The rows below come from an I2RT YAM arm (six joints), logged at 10 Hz.
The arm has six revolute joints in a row. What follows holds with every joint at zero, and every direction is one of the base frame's. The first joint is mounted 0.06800 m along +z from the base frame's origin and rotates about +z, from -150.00 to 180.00 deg. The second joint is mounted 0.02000 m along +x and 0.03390 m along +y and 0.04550 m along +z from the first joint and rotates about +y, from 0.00 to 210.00 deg. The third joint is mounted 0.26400 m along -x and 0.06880 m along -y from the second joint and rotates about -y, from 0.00 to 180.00 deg. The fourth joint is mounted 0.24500 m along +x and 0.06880 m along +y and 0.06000 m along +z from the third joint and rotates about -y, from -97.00 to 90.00 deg. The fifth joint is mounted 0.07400 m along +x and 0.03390 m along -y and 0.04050 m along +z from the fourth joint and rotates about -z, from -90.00 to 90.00 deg. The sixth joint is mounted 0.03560 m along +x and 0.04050 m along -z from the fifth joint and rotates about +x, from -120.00 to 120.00 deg. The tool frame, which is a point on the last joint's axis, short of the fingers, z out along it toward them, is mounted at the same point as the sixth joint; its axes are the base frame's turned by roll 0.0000, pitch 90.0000 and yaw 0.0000 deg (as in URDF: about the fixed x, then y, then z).
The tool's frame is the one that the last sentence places.
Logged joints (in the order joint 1, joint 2, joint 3, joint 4, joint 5, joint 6), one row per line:
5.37 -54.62 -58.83 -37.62 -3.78 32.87
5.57 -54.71 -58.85 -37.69 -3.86 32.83
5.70 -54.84 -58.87 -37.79 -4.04 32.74
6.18 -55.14 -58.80 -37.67 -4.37 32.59
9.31 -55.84 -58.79 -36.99 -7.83 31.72
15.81 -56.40 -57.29 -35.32 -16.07 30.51
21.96 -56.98 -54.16 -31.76 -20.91 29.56
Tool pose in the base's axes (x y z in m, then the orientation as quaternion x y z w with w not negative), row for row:
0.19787 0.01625 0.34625 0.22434 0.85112 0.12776 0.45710
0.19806 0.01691 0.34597 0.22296 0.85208 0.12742 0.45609
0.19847 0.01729 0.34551 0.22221 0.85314 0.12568 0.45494
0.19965 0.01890 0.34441 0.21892 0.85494 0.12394 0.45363
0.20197 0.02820 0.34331 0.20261 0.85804 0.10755 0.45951
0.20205 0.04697 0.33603 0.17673 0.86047 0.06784 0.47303
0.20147 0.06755 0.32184 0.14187 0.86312 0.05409 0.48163
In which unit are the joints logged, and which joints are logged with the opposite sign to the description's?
The joints are logged in degrees. Opposite sign: joint 2, joint 3, joint 5.
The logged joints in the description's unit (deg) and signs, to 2 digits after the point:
5.37 54.62 58.83 -37.62 3.78 32.87
5.57 54.71 58.85 -37.69 3.86 32.83
5.70 54.84 58.87 -37.79 4.04 32.74
6.18 55.14 58.80 -37.67 4.37 32.59
9.31 55.84 58.79 -36.99 7.83 31.72
15.81 56.40 57.29 -35.32 16.07 30.51
21.96 56.98 54.16 -31.76 20.91 29.56

